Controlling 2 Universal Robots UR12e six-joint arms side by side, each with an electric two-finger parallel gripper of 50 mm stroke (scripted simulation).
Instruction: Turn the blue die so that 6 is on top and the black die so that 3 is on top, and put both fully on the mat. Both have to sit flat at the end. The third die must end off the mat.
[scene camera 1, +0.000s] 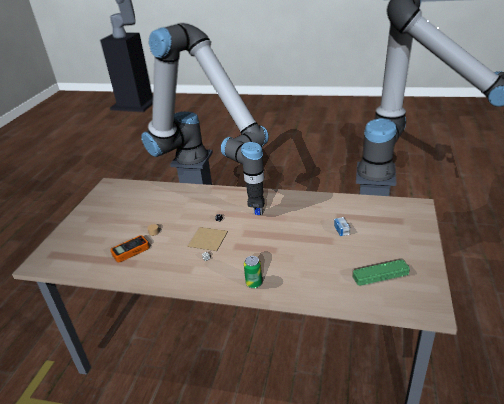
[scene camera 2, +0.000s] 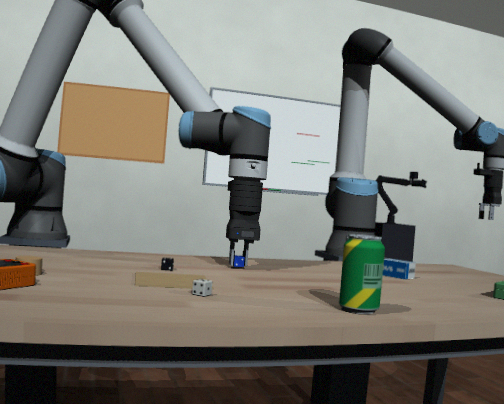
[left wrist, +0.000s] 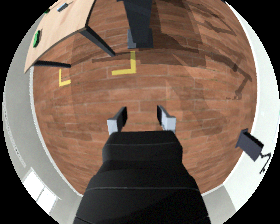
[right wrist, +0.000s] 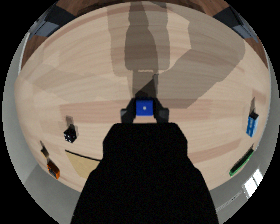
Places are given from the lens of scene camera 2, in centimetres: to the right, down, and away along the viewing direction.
right gripper (scene camera 2: 237, 265): -3, 15, 125
tan mat (scene camera 2: 147, 279): -20, 14, 96
